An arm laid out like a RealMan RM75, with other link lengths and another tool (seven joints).
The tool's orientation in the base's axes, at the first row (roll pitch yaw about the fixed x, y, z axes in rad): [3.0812, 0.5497, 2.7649]
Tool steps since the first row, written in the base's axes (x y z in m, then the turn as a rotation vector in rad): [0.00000, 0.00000, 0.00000, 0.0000, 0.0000, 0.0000]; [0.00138, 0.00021, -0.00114, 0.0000, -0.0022, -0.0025]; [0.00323, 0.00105, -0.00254, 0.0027, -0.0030, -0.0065]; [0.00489, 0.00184, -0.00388, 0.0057, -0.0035, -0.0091]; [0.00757, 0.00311, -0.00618, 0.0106, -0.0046, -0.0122]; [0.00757, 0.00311, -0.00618, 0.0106, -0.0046, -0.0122]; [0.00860, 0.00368, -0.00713, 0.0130, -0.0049, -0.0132]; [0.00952, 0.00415, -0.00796, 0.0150, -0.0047, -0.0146]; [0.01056, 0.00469, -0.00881, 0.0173, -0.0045, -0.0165]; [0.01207, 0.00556, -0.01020, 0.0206, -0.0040, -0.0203]
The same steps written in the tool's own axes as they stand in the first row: [0.00000, 0.00000, 0.00000, 0.0000, 0.0000, 0.0000]; [-0.00043, 0.00060, 0.00164, 0.0006, -0.0022, 0.0024]; [-0.00090, 0.00195, 0.00366, 0.0003, -0.0022, 0.0073]; [-0.00127, 0.00318, 0.00553, -0.0009, -0.0018, 0.0111]; [-0.00180, 0.00516, 0.00868, -0.0035, -0.0014, 0.0164]; [-0.00180, 0.00516, 0.00868, -0.0035, -0.0014, 0.0164]; [-0.00194, 0.00600, 0.00993, -0.0049, -0.0009, 0.0185]; [-0.00209, 0.00671, 0.01104, -0.0057, -0.0001, 0.0207]; [-0.00230, 0.00752, 0.01222, -0.0065, 0.0008, 0.0234]; [-0.00250, 0.00878, 0.01405, -0.0070, 0.0022, 0.0283]
